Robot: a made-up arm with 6 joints. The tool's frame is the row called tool.
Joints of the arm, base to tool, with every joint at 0 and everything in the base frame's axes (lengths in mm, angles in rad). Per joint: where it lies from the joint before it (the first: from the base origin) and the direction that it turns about. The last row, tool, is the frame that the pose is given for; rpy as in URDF.
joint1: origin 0 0 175 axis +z
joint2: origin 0 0 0 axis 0.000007 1 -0.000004
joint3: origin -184 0 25 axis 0.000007 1 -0.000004
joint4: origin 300 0 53 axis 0.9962 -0.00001 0.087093
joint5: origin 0 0 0 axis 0.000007 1 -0.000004
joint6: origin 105 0 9 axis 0.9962 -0.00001 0.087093
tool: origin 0 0 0 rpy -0.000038 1.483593 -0.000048
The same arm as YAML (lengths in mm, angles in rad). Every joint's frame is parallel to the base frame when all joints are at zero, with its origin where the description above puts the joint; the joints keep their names.
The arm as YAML. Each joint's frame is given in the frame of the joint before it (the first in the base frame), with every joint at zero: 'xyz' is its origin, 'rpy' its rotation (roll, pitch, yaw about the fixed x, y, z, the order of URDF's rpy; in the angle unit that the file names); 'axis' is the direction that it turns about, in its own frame. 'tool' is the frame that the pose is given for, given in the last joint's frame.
units:
  length: mm
  angle: rad
joints:
  - name: joint1
    type: revolute
    origin:
      xyz: [0.0, 0.0, 175.0]
      rpy: [0.0, 0.0, 0.0]
    axis: "+z"
  - name: joint2
    type: revolute
    origin:
      xyz: [0.0, 0.0, 0.0]
      rpy: [0.0, 0.0, 0.0]
    axis: "+y"
  - name: joint3
    type: revolute
    origin:
      xyz: [-184.0, 0.0, 25.0]
      rpy: [0.0, 0.0, 0.0]
    axis: "+y"
  - name: joint4
    type: revolute
    origin:
      xyz: [300.0, 0.0, 53.0]
      rpy: [0.0, 0.0, 0.0]
    axis: [0.9962, 0.0, 0.0871]
  - name: joint5
    type: revolute
    origin:
      xyz: [0.0, 0.0, 0.0]
      rpy: [0.0, 0.0, 0.0]
    axis: "+y"
  - name: joint6
    type: revolute
    origin:
      xyz: [105.0, 0.0, 9.0]
      rpy: [0.0, 0.0, 0.0]
    axis: [0.9962, 0.0, 0.0871]
tool:
  origin:
    xyz: [0.0, 0.0, 0.0]
    rpy: [0.0, 1.4836, 0.0]

